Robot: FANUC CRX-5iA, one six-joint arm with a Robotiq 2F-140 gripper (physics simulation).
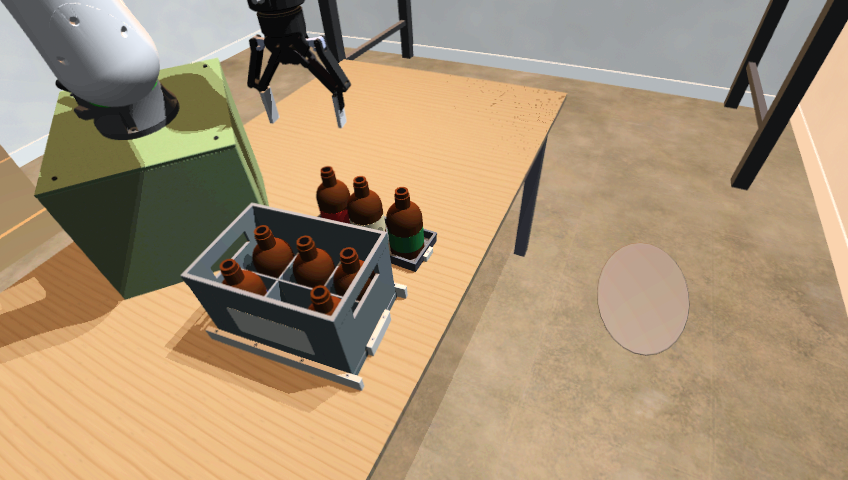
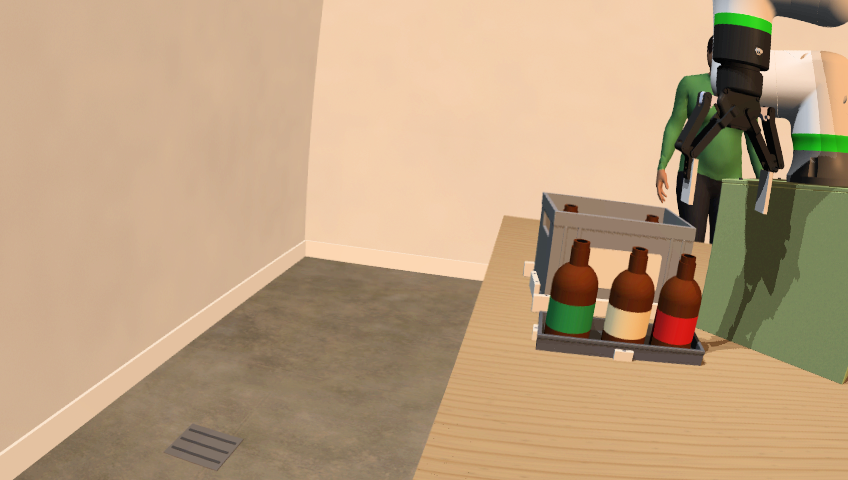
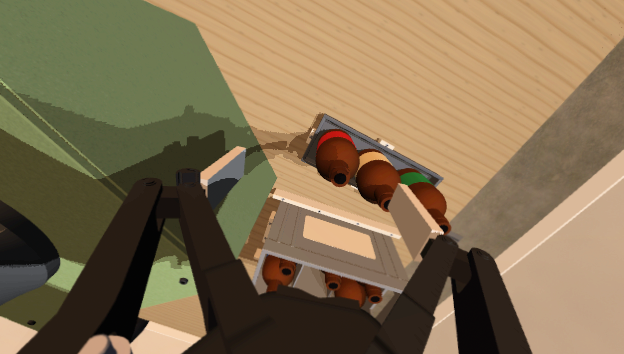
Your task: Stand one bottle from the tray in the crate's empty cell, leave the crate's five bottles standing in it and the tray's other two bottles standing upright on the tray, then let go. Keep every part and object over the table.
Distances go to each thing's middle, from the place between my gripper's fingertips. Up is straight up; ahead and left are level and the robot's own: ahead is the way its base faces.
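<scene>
There is the red-labelled bottle [image 2: 680, 298], and my gripper is 16 cm above it, 3 cm to the left of it and 4 cm short of it.
</scene>
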